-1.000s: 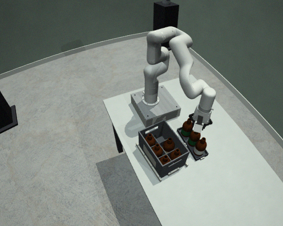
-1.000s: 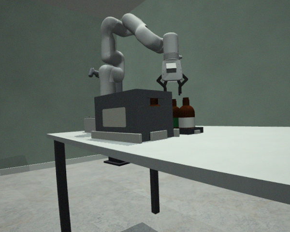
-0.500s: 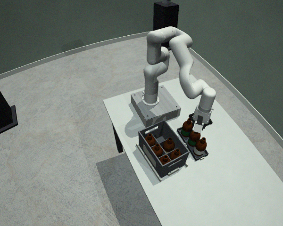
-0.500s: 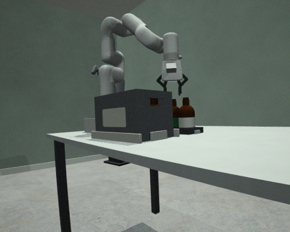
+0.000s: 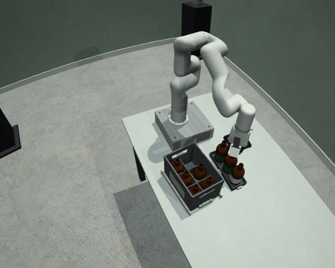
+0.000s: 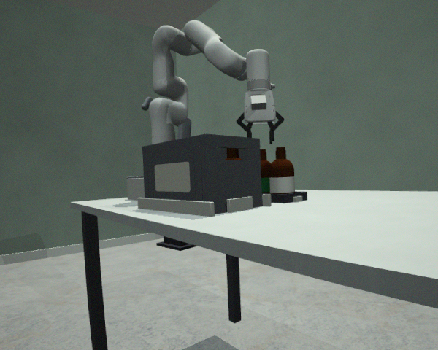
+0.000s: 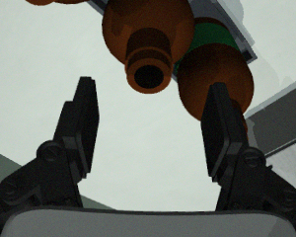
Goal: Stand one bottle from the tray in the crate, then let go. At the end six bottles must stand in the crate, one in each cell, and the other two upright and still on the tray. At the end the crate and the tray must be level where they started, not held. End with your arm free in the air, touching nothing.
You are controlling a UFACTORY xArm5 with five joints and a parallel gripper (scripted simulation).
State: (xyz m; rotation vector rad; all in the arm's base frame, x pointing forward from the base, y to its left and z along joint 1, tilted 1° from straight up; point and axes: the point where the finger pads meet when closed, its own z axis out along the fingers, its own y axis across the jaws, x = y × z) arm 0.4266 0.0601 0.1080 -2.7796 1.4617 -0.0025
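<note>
Right now my hand is 180 mm above the dark tray. Round my hand: dark grey crate: 240 mm to the right, 110 mm below, 40 mm behind.
</note>
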